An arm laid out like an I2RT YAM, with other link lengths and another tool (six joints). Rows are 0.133 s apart.
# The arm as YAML. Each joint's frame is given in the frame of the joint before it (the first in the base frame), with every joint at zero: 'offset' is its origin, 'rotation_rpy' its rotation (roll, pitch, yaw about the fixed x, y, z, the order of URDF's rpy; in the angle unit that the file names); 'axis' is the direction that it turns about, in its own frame. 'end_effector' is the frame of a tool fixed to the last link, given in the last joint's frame.
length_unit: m
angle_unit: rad
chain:
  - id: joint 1
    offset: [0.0, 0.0, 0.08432]
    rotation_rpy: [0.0, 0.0, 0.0]
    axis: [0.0, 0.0, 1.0]
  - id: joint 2
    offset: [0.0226, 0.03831, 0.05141]
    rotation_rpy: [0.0, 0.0, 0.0]
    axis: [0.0, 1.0, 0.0]
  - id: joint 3
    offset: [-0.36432, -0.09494, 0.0]
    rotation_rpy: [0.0, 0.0, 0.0]
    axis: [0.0, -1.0, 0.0]
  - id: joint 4
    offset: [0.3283, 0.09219, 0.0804]
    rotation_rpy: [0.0, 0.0, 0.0]
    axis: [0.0, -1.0, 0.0]
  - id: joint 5
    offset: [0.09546, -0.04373, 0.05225]
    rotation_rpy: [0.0, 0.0, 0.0]
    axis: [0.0, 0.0, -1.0]
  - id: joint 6
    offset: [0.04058, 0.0, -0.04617]
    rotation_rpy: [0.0, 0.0, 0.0]
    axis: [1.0, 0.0, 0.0]
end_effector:
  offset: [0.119, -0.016, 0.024]
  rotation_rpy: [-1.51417, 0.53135, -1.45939]
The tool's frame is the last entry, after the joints.
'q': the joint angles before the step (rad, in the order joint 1, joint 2, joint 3, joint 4, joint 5, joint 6). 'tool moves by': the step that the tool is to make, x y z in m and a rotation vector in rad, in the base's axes. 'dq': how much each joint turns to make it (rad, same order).
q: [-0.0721 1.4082 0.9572 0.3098 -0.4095 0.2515]
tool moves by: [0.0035 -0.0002 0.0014 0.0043 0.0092 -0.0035]
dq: [0.0015 0.0078 0.0169 -0.0167 0.0044 0.0047]
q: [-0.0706 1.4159 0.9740 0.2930 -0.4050 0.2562]
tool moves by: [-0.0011 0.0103 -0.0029 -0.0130 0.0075 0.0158]
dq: [0.0199 -0.0030 -0.0029 -0.0122 0.0061 -0.0137]
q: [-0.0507 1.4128 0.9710 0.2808 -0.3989 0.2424]
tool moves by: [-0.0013 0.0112 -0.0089 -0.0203 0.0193 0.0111]
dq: [0.0245 -0.0014 -0.0092 -0.0183 0.0168 -0.0199]
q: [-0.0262 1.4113 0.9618 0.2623 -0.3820 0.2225]
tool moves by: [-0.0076 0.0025 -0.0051 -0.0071 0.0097 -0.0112]
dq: [0.0108 -0.0215 -0.0245 -0.0077 0.0230 -0.0032]
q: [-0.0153 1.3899 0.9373 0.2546 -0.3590 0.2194]
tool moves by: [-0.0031 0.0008 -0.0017 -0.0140 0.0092 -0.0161]
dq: [0.0092 -0.0109 -0.0046 -0.0185 0.0276 -0.0092]
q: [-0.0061 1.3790 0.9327 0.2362 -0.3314 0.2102]
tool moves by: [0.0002 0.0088 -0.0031 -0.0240 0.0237 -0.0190]
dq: [0.0322 -0.0015 0.0108 -0.0400 0.0552 -0.0124]
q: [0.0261 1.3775 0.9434 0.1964 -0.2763 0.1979]
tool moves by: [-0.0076 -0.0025 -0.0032 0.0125 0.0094 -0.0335]
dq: [0.0076 -0.0230 -0.0231 -0.0031 0.0369 0.0229]
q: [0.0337 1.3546 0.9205 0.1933 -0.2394 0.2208]
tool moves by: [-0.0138 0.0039 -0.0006 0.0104 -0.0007 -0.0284]
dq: [0.0245 -0.0415 -0.0354 -0.0001 0.0490 0.0231]
